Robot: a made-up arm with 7 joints.
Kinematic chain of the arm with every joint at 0, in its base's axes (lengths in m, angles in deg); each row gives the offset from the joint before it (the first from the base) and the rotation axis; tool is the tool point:
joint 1: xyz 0 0 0 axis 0 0.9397 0.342
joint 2: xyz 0 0 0 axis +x
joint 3: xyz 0 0 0 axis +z
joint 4: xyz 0.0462 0 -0.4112 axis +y
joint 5: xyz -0.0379 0 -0.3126 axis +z
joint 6: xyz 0 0 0 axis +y
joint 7: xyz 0 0 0 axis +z
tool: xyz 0 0 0
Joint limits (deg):
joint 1: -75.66..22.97
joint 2: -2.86..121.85
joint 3: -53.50..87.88
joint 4: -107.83..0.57
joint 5: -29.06..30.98
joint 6: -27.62..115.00
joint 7: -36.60..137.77
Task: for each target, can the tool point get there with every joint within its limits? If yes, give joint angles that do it. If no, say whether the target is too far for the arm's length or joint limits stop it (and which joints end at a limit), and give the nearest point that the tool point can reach.
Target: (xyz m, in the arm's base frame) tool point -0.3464 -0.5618 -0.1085
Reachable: no: joint limits stop it (at a limit: joint 1, joint 2, joint 3, joint 4) | nearest point 0.1115 -0.2804 -0.3985 | short by 0.611 m
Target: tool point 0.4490 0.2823 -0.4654
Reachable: yes | joints -21.51 34.10 -14.69 -42.51 -2.59 65.26 75.64
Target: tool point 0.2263 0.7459 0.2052
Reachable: no: too far | nearest point 0.2046 0.6743 0.1855 | short by 0.077 m
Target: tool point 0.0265 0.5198 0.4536
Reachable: yes | joints -16.63 108.51 68.67 -51.00 10.67 47.73 111.12
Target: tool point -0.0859 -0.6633 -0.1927
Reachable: no: joint limits stop it (at a limit: joint 1, joint 2, joint 3, joint 4) | nearest point 0.2587 -0.4277 0.0062 | short by 0.462 m
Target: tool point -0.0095 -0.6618 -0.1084
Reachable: no: joint limits stop it (at a limit: joint 1, joint 2, joint 3, joint 4) | nearest point 0.2587 -0.4277 0.0062 | short by 0.374 m
